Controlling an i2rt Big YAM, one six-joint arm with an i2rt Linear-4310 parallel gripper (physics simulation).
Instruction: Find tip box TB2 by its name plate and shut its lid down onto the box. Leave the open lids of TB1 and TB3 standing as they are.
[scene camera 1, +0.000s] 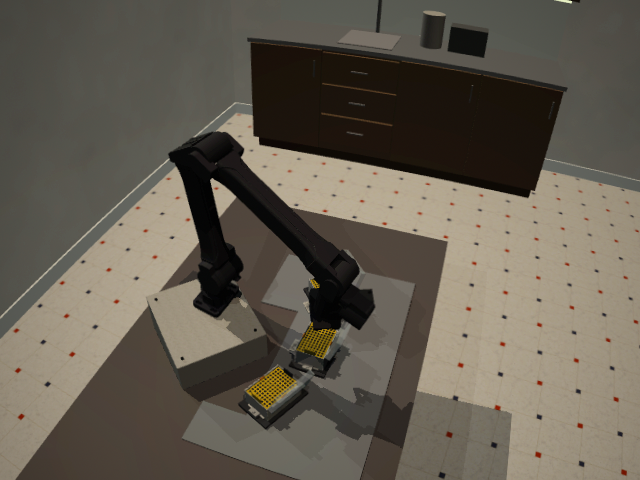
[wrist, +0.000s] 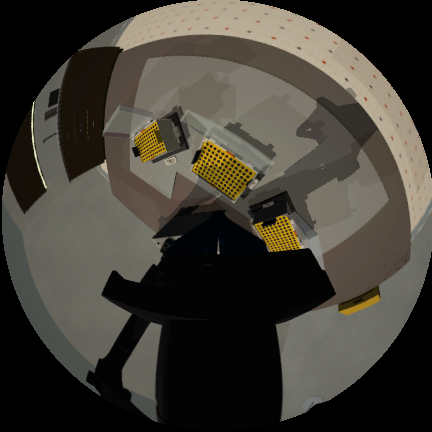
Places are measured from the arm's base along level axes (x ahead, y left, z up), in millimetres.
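Pixels of known places: gripper, fingertip midpoint: (scene camera 1: 320, 321) (wrist: 217, 215); arm's base, link origin: (scene camera 1: 216, 297).
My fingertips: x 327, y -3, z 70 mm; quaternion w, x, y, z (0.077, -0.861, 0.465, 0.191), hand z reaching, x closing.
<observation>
Ahead of a thing's pixels: the offset from my fingertips to its middle. "*": to the spot under its first point. Level surfaces: height alone.
TB2, the middle box @(25 mm back, 44 mm left, 122 mm down) (scene camera 1: 316, 342) (wrist: 224, 170), has a yellow tip rack inside; its plate is not readable here. Its clear lid @(* 56 mm ahead, 45 mm left, 43 mm down) (wrist: 227, 138) stands open along the side away from the robot base. The nearer box @(55 mm back, 154 mm right, 122 mm down) (scene camera 1: 271, 388) (wrist: 278, 233) and the farther box @(84 mm back, 247 mm left, 122 mm down) (scene camera 1: 314, 283) (wrist: 150, 143) are TB1 and TB3; which is which cannot be read. Their clear lids @(* 36 mm ahead, 120 mm right, 50 mm down) (wrist: 309, 234) @(* 32 mm back, 295 mm left, 91 mm down) (wrist: 128, 120) stand open. My gripper (wrist: 217, 215) is shut and empty, its tips together. In the scene view it is above the far end of TB2, with its fingertips hard to make out.
The boxes stand on a grey mat @(187 mm down) (scene camera 1: 320, 439) on a brown floor area (scene camera 1: 413, 248). The arm's pale pedestal (scene camera 1: 206, 341) is left of the boxes. The forearm partly covers the farther box in the scene view. A dark cabinet (scene camera 1: 356, 118) stands at the back.
</observation>
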